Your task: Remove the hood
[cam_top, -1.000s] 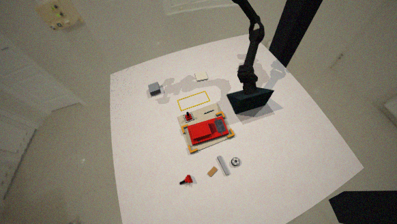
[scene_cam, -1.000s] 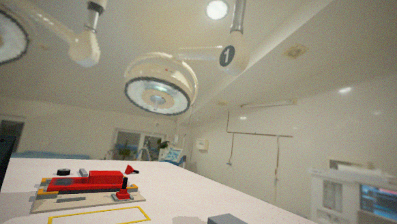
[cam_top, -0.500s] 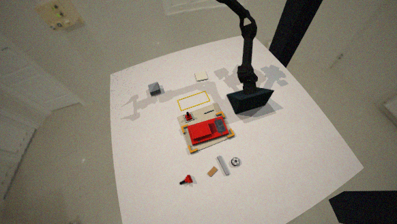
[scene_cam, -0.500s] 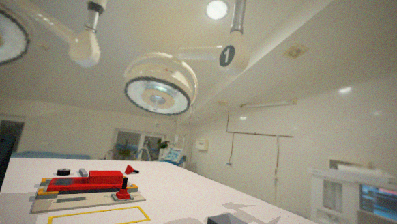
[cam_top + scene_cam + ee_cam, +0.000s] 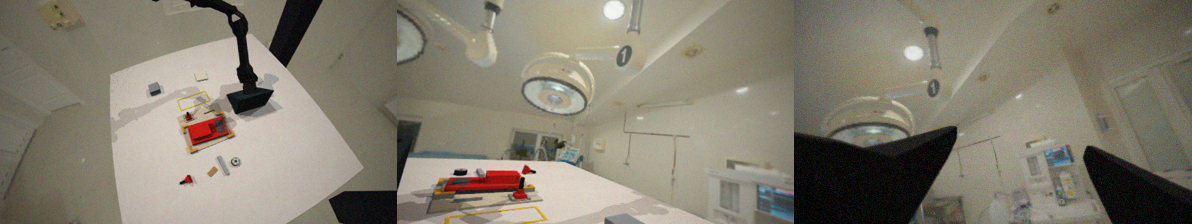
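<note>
The red hood is 80 mm behind my gripper tip, 300 mm to the left of it and 580 mm below it. Also, from my gripper tip: cream tile: 190 mm behind, 100 mm to the right, 620 mm below; grey block: 140 mm ahead, 70 mm to the right, 610 mm below; grey bar: 150 mm behind, 500 mm to the left, 620 mm below.
</note>
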